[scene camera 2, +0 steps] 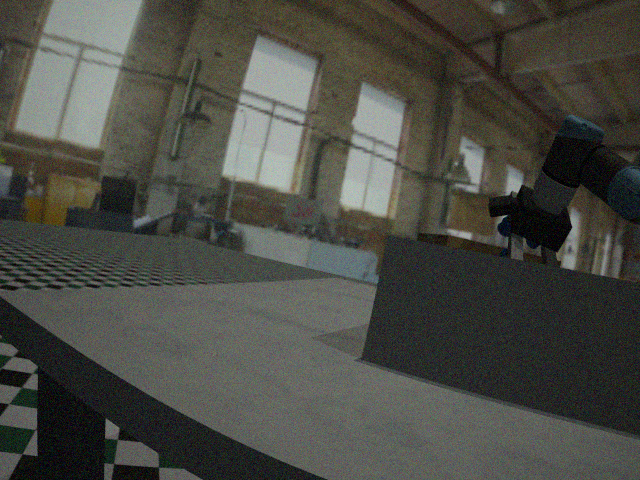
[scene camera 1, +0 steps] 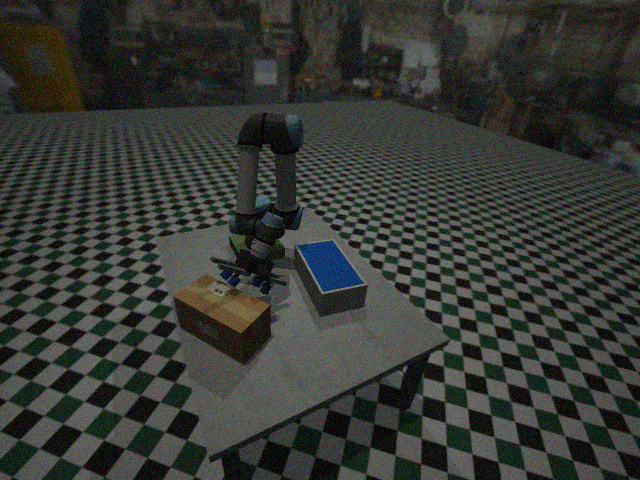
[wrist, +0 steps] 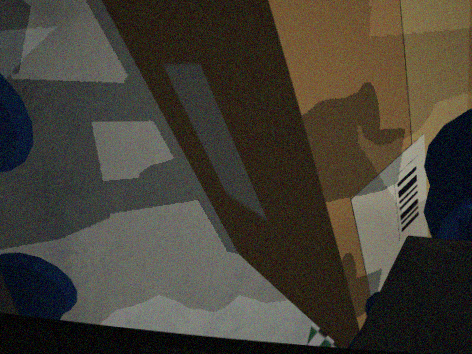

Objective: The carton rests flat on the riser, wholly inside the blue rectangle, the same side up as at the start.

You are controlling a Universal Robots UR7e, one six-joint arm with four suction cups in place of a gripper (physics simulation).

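Frame: origin at the arm's base, x up, y back, z right, level; metres.
Where they show: hand, tool point: [scene camera 1: 244,285] [wrist: 212,238].
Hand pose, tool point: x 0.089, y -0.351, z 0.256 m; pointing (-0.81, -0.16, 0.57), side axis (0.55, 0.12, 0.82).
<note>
Things, the pixels of their top centre, and the offset from my tool point. Level surfaces: height alone.
- brown carton, top centre: [wrist: 442,88] [scene camera 2: 491,246] [scene camera 1: 221,300] dx +0.012, dy -0.042, dz +0.109 m
- grey riser, top centre: [scene camera 2: 572,273] [scene camera 1: 328,263] dx -0.025, dy -0.036, dz -0.380 m
- blue rectangle, top centre: [scene camera 1: 328,263] dx -0.025, dy -0.036, dz -0.380 m
- table, surface height: dx -0.145 m
The brown carton [scene camera 1: 222,310] [wrist: 345,65] stands flat on the table, left of the riser in scene camera 1, with a white barcode label on its top. A sliver of the carton [scene camera 2: 449,240] shows behind the riser in scene camera 2. The grey riser [scene camera 1: 343,302] [scene camera 2: 491,320] bears the blue rectangle [scene camera 1: 330,266] on its top; no carton is on it. My suction gripper [scene camera 1: 247,281] [scene camera 2: 516,237] is open, with nothing on its cups. It hangs tilted above the carton's arm-side edge, some cups beyond that edge. In the wrist view, blue cups show at both sides.
The table [scene camera 1: 320,361] [scene camera 2: 232,351] carries the arm's base behind the carton. The riser stands beside the arm, with a strip of table between it and the carton. The carton is close to the table's left edge in scene camera 1.
</note>
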